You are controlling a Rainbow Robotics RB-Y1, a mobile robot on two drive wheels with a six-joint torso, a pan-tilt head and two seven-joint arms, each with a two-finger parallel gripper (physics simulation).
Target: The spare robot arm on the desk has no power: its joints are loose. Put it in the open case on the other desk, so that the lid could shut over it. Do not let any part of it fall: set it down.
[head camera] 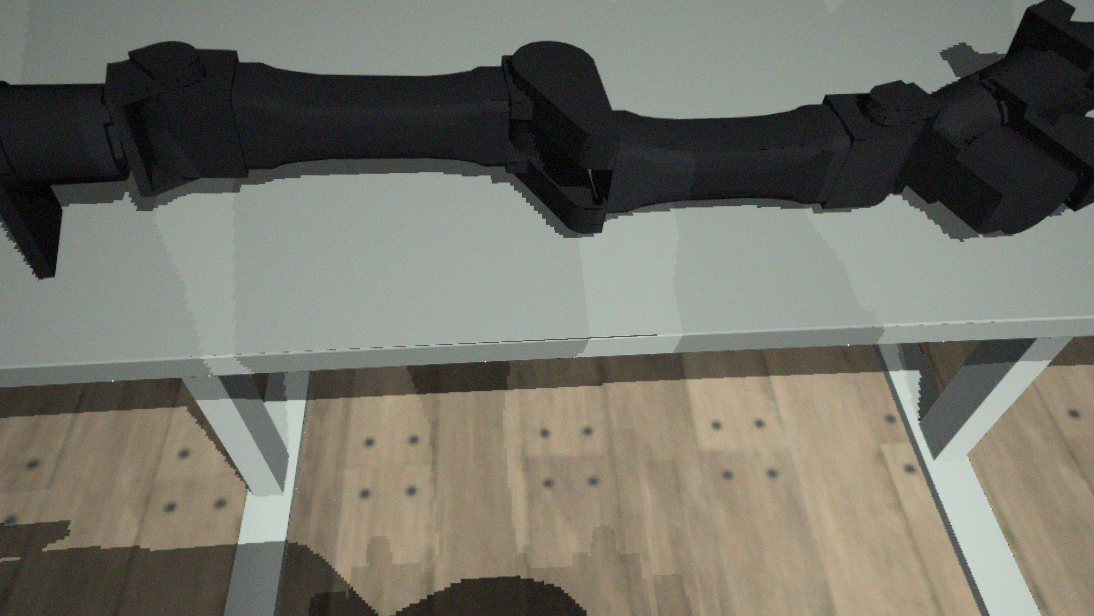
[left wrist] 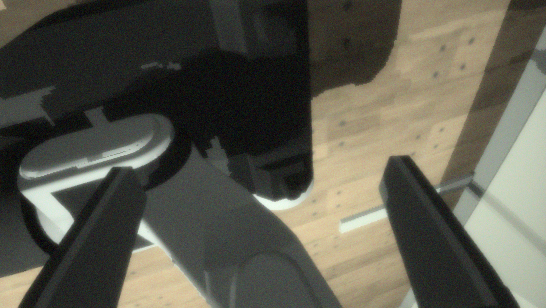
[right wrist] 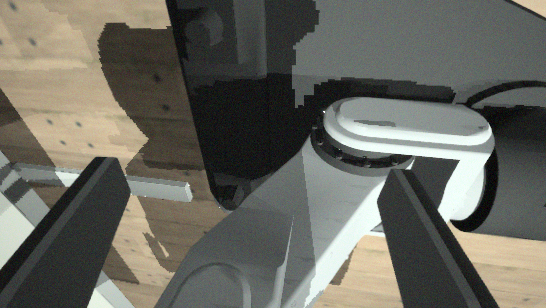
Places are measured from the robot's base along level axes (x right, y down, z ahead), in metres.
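Pixels of known places: left gripper, between the fingertips: (left wrist: 262, 177); right gripper, between the fingertips: (right wrist: 255, 180).
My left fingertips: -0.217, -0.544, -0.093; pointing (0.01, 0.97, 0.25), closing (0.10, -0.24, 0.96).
Observation:
Behind a point stands the place of what it marks, as x, y, z.
The black spare robot arm (head camera: 371, 114) lies stretched across the desk (head camera: 398, 260) {-0.087, -0.950, 0.303} in the head view. Its flat base plate is at the far left, its middle joint near the centre, and its wrist end at the far right, partly cut off by the view. My left gripper (left wrist: 262, 177) {-0.217, -0.544, -0.093} is open and empty, over the floor and my own base, beside the desk's edge. My right gripper (right wrist: 255, 180) {0.224, -0.537, -0.145} is also open and empty, over my base and the floor. Neither gripper shows in the head view. The open case does not show in these views.
The desk's front edge (head camera: 482, 352) {-0.023, -0.939, 0.221} runs across the head view, with pale legs (head camera: 264, 528) (head camera: 987, 535) below it on the wooden floor (head camera: 474, 528) {-0.084, 0.000, 0.485}. A pale desk top (left wrist: 520, 200) shows at the right of the left wrist view. My black base (left wrist: 260, 100) {-0.040, -0.191, -0.028} (right wrist: 240, 125) {-0.009, -0.191, -0.025} stands under both grippers.

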